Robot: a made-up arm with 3 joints. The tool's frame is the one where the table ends. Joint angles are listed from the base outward.
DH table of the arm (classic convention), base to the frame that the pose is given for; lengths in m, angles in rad. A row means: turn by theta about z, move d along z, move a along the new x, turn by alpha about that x. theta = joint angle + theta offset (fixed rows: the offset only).
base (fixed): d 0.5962  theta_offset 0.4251  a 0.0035  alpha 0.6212
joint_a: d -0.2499  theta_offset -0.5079  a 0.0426  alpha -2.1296
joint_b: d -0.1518  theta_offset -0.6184  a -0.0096  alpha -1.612
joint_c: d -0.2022  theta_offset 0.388  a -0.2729  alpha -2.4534
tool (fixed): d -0.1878  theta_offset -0.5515  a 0  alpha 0
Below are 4 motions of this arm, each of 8 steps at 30 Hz.
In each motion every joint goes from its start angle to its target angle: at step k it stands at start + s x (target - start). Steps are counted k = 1, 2, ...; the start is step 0. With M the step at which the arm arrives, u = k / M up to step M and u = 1 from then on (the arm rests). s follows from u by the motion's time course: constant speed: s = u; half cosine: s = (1 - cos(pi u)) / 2; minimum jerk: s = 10 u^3 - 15 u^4 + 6 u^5.
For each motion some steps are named. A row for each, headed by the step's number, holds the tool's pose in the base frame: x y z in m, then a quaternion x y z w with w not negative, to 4 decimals.
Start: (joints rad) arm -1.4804 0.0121 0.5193
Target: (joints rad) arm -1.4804 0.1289 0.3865
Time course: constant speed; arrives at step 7
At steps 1, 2, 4, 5, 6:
1: 0.0335 0.2342 0.3297 -0.1101 -0.1962 -0.9156 0.3333
2: 0.0318 0.2382 0.3326 -0.1095 -0.1839 -0.9168 0.3370
4: 0.0287 0.2460 0.3388 -0.1080 -0.1593 -0.9190 0.3441
5: 0.0272 0.2498 0.3422 -0.1069 -0.1470 -0.9199 0.3475
6: 0.0258 0.2535 0.3457 -0.1057 -0.1346 -0.9207 0.3508

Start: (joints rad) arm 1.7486 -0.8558 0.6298
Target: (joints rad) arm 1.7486 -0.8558 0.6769
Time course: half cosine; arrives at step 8
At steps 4, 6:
4: -0.1830 0.1722 0.3183 0.9356 -0.0253 0.2414 0.2563
6: -0.1851 0.1701 0.3223 0.9375 -0.0198 0.2356 0.2552

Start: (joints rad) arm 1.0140 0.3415 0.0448
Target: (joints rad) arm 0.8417 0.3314 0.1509
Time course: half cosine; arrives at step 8
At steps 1, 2, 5, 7, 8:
1: -0.2181 0.0641 0.3360 0.4840 -0.0248 0.0182 0.8745
2: -0.2198 0.0695 0.3390 0.4841 -0.0250 0.0040 0.8746
5: -0.2251 0.0973 0.3538 0.4827 -0.0269 -0.0671 0.8728
7: -0.2257 0.1112 0.3610 0.4810 -0.0284 -0.1022 0.8703
8: -0.2257 0.1132 0.3620 0.4807 -0.0286 -0.1072 0.8698

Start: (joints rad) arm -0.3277 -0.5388 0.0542
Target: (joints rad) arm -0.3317 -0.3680 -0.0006
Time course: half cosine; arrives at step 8
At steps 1, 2, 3, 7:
1: -0.1853 0.2329 0.2714 0.3728 -0.3443 -0.3987 0.7639
2: -0.1883 0.2328 0.2742 0.3697 -0.3361 -0.4016 0.7675
3: -0.1926 0.2326 0.2785 0.3651 -0.3238 -0.4060 0.7727
7: -0.2089 0.2316 0.2978 0.3468 -0.2727 -0.4222 0.7919

